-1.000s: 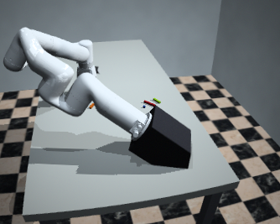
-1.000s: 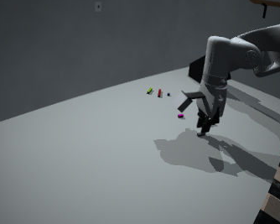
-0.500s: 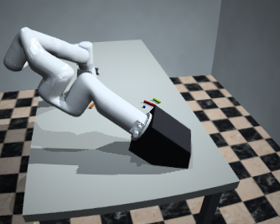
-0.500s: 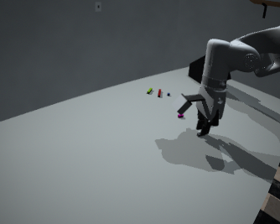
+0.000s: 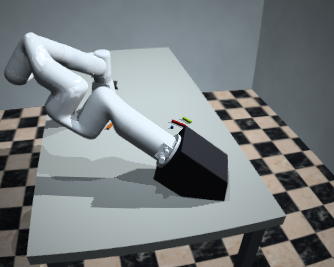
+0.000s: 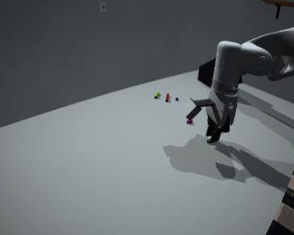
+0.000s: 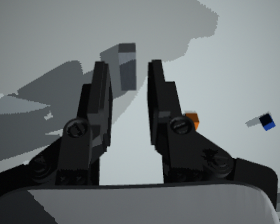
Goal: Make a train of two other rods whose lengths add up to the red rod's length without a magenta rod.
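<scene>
The grey rod is 3 cm below my hand. From my hand the other things lie so: red rod 33 cm to the right, 6 cm behind, 3 cm below; then magenta rod 13 cm to the right, 3 cm below, 1 cm behind; then orange rod 8 cm behind, 3 cm to the right, 3 cm below.
</scene>
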